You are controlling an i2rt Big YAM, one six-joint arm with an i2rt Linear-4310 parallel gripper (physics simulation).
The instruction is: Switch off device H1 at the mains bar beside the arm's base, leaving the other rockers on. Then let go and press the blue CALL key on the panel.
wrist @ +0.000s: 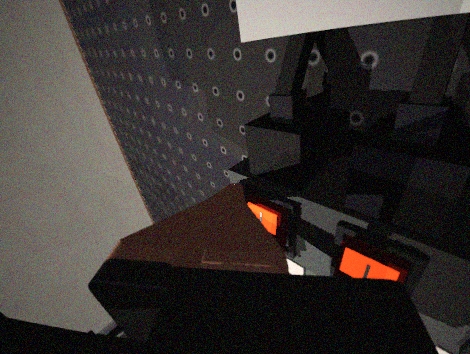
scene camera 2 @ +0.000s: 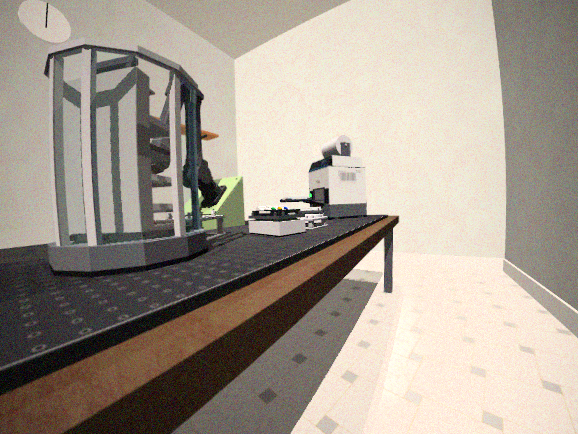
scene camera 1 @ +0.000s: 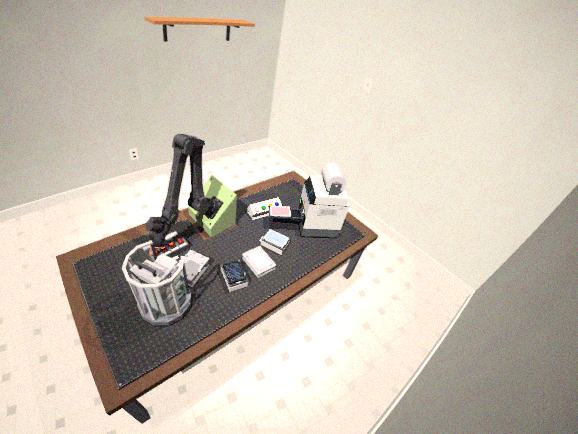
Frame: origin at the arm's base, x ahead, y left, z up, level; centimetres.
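Seen in the pictures: gripper, between the fingertips: (wrist: 236,192) (scene camera 1: 150,254); arm's base, origin of its link: (scene camera 2: 215,196) (scene camera 1: 213,207).
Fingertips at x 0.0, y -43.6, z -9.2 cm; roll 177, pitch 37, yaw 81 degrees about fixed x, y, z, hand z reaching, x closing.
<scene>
Offsets run from my fingertips to a thing's top centre. "spot": to the spot under its first point.
The mains bar (scene camera 1: 179,244) (wrist: 318,259) lies on the table beside the arm's base, with red-orange rockers. In the wrist view my gripper (wrist: 236,192) (scene camera 1: 155,242) is shut and empty. Its brown fingertip is down at the bar's left end, right beside a lit rocker @(dx +1.2, dy +2.3, dz +1.1 cm) (wrist: 264,217) that it partly covers. A second lit rocker @(dx +1.5, dy +7.2, dz +1.1 cm) (wrist: 365,267) sits to the right. The labels are hidden. The white key panel @(dx +12.8, dy +76.5, dz +4.2 cm) (scene camera 1: 261,208) (scene camera 2: 275,226) lies mid-table, far from the gripper; its blue key @(spot: dx +18.0, dy +82.8, dz +2.5 cm) (scene camera 1: 277,204) (scene camera 2: 279,207) sits at its right end.
A tall glass carousel @(dx +27.5, dy -9.4, dz +29.3 cm) (scene camera 1: 155,289) (scene camera 2: 116,254) stands just in front of the bar and hides the gripper in the second scene view. A green slanted stand (scene camera 1: 223,207), a white printer unit @(dx +45.4, dy +93.1, dz +41.4 cm) (scene camera 1: 324,212) and several plate boxes @(dx +41.2, dy +41.9, dz +0.1 cm) (scene camera 1: 258,260) are also on the table.
</scene>
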